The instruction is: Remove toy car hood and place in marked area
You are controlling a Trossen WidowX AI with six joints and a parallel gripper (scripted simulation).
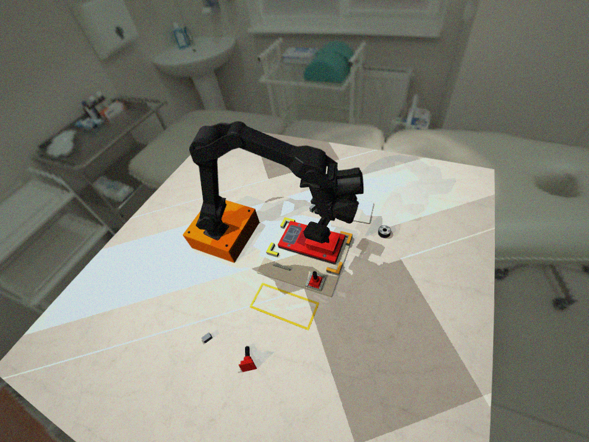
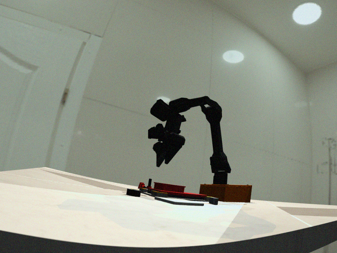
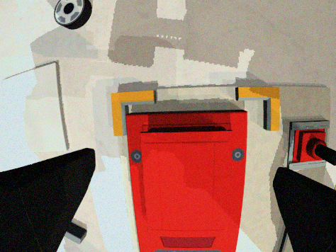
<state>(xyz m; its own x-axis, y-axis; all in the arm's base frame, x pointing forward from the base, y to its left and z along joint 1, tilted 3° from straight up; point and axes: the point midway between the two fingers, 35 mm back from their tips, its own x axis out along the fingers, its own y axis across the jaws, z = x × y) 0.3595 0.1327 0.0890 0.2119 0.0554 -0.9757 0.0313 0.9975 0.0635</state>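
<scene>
Now: the red hood 40 mm behind my gripper tip and 70 mm below it. From my gripper tip the other things lie so: black wheel 120 mm ahead, 130 mm to the left, 110 mm below.
</scene>
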